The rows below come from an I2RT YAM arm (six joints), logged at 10 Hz.
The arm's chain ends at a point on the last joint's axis. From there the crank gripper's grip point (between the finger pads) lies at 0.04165 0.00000 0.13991 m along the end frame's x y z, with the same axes.
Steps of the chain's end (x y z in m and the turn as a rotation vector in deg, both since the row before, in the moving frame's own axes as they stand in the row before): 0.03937, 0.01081, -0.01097, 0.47, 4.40, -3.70; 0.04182, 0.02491, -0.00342, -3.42, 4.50, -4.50; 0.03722, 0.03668, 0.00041, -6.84, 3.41, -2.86; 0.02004, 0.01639, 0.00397, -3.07, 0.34, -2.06; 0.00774, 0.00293, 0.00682, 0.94, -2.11, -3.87; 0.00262, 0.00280, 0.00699, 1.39, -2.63, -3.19; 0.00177, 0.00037, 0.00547, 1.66, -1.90, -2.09; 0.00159, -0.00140, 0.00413, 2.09, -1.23, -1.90; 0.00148, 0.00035, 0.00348, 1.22, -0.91, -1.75; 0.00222, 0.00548, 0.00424, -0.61, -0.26, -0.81; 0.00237, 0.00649, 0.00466, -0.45, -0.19, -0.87
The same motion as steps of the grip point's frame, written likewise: 0.04985, 0.00665, -0.01459, 0.47, 4.40, -3.70; 0.05285, 0.02945, -0.00726, -3.42, 4.50, -4.50; 0.04581, 0.05090, -0.00318, -6.84, 3.41, -2.86; 0.02098, 0.02236, 0.00356, -3.07, 0.34, -2.06; 0.00239, -0.00201, 0.00822, 0.94, -2.11, -3.87; -0.00400, -0.00275, 0.00868, 1.39, -2.63, -3.19; -0.00299, -0.00514, 0.00669, 1.66, -1.90, -2.09; -0.00153, -0.00785, 0.00487, 2.09, -1.23, -1.90; -0.00081, -0.00387, 0.00408, 1.22, -0.91, -1.75; 0.00159, 0.00639, 0.00442, -0.61, -0.26, -0.81; 0.00191, 0.00696, 0.00480, -0.45, -0.19, -0.87
